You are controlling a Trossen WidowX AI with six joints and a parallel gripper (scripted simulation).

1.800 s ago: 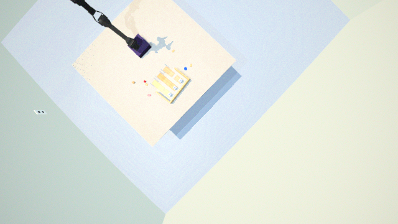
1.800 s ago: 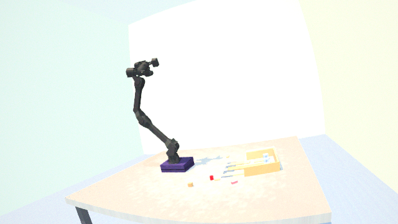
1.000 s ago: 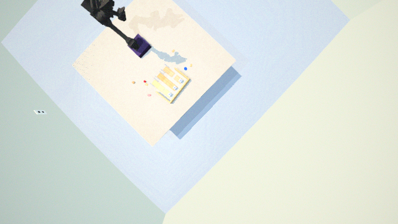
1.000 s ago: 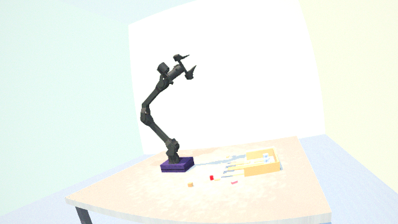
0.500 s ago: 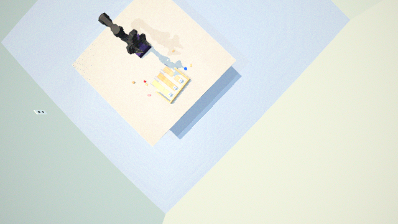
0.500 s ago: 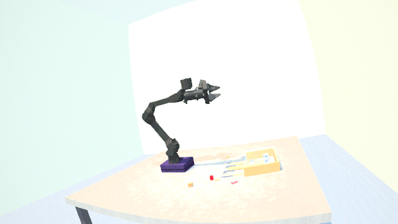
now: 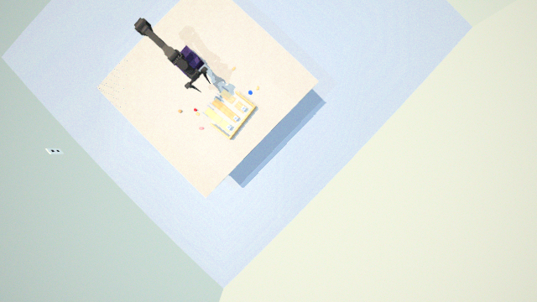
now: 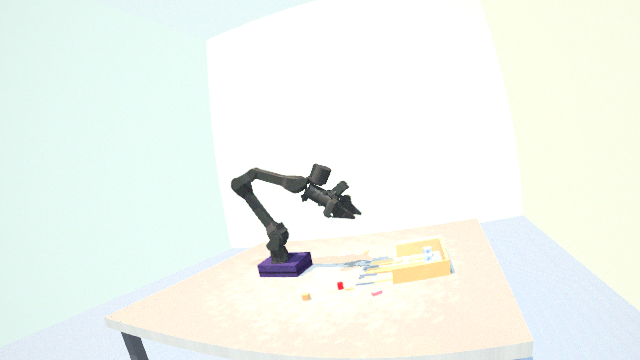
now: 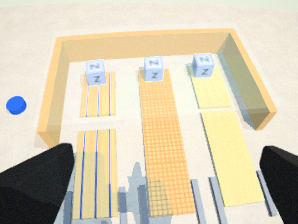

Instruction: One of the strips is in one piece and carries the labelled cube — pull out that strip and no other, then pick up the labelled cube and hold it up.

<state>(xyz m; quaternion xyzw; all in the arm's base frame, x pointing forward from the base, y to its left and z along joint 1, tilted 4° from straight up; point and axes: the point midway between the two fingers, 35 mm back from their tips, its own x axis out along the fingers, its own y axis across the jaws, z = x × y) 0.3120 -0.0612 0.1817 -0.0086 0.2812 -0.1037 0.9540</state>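
The red piece is 200 mm below my gripper tip, 170 mm to the right of it and 70 mm behind it. Also, from my gripper tip: pink piece 260 mm to the right, 200 mm below, 50 mm ahead.
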